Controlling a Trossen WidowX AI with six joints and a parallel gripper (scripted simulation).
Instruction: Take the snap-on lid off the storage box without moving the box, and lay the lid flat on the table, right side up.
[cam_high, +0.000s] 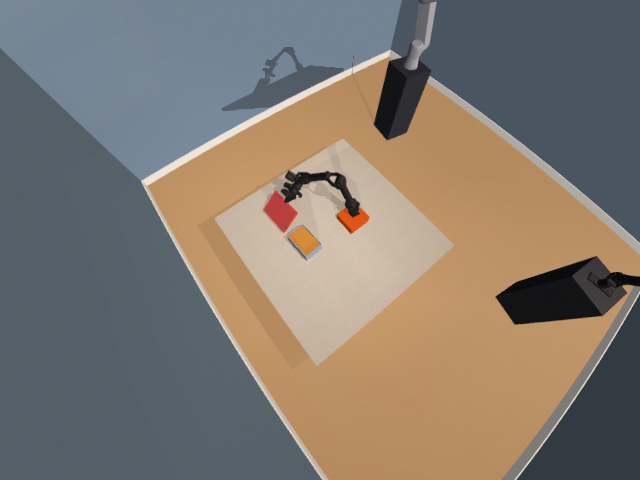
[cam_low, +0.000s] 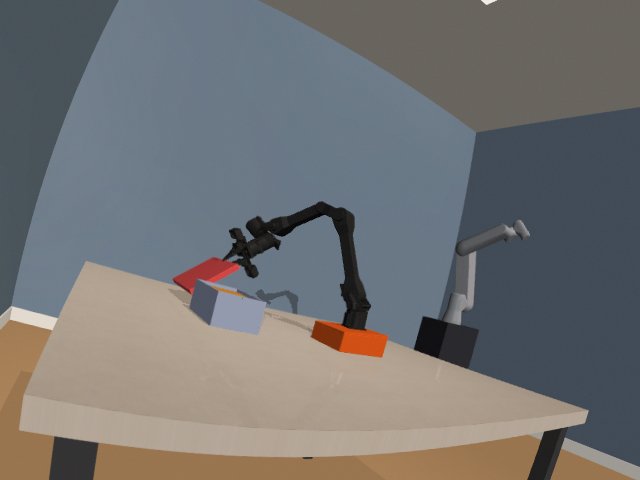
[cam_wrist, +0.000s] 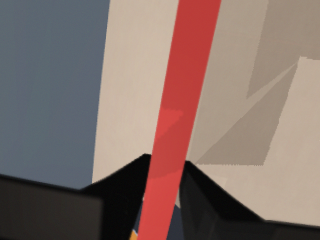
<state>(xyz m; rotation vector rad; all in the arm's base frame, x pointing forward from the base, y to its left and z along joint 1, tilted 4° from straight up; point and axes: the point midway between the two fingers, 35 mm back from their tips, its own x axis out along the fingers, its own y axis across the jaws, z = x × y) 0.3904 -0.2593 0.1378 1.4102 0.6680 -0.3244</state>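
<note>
Now: the red lid 6 cm ahead of my gripper tip, 2 cm to the left of it and 5 cm below it. Also, from my gripper tip: grey-blue storage box 29 cm to the left, 11 cm below.
</note>
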